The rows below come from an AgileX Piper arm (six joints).
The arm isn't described. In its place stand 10 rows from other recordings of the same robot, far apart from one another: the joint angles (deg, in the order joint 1, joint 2, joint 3, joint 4, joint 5, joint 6), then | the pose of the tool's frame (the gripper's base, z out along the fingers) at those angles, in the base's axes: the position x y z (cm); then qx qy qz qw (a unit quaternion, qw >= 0).
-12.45, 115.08, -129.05, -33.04, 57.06, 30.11 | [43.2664 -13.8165 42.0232 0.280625 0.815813 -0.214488 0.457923]
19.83, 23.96, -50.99, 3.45, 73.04, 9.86 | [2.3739 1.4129 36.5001 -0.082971 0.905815 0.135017 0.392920]
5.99, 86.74, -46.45, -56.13, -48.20, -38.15 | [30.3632 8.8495 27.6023 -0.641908 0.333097 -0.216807 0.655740]
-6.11, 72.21, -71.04, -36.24, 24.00, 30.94 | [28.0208 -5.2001 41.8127 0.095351 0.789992 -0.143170 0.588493]
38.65, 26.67, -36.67, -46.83, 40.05, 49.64 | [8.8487 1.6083 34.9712 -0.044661 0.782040 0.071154 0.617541]
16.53, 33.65, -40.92, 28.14, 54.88, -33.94 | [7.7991 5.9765 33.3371 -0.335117 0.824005 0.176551 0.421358]
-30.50, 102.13, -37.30, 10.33, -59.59, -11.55 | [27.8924 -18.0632 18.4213 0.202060 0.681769 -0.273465 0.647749]
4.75, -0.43, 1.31, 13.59, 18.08, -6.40 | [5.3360 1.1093 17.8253 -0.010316 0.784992 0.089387 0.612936]
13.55, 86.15, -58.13, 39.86, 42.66, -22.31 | [28.4352 10.9183 25.9781 -0.096063 0.934852 0.262669 0.218697]
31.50, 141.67, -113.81, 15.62, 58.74, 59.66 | [41.4929 27.8834 10.3303 -0.300338 -0.943341 -0.136499 0.035666]
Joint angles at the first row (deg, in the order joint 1, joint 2, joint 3, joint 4, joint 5, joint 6):
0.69, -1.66, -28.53, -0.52, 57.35, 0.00
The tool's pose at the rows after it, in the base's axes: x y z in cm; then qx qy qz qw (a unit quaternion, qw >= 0):
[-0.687 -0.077 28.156 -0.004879 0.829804 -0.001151 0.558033]
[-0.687 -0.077 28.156 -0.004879 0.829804 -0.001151 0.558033]
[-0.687 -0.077 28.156 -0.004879 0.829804 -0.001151 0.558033]
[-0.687 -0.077 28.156 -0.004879 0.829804 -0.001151 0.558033]
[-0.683 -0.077 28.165 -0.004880 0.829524 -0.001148 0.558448]
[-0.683 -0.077 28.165 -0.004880 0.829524 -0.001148 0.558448]
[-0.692 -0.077 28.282 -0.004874 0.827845 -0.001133 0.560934]
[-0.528 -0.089 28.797 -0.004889 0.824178 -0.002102 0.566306]
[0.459 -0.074 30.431 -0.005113 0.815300 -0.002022 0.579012]
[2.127 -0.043 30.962 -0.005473 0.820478 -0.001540 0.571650]
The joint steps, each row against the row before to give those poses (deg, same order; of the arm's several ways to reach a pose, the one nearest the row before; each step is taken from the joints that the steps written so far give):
0.00, 0.00, 0.00, 0.01, 0.00, 0.00
0.00, 0.00, 0.00, 0.00, 0.00, 0.00
0.00, 0.00, 0.00, 0.00, 0.00, 0.00
0.00, 0.00, 0.00, 0.00, 0.00, 0.00
0.00, 0.00, 0.00, 0.00, -0.06, 0.00
0.00, 0.00, 0.00, 0.00, 0.00, 0.00
0.00, 0.06, -0.17, -0.01, -0.22, 0.00
-0.01, 0.97, -0.75, -0.11, -0.98, 0.00
0.01, 4.18, -2.18, 0.00, -3.78, 0.00
0.00, 4.76, -0.23, 0.06, -3.49, 0.00

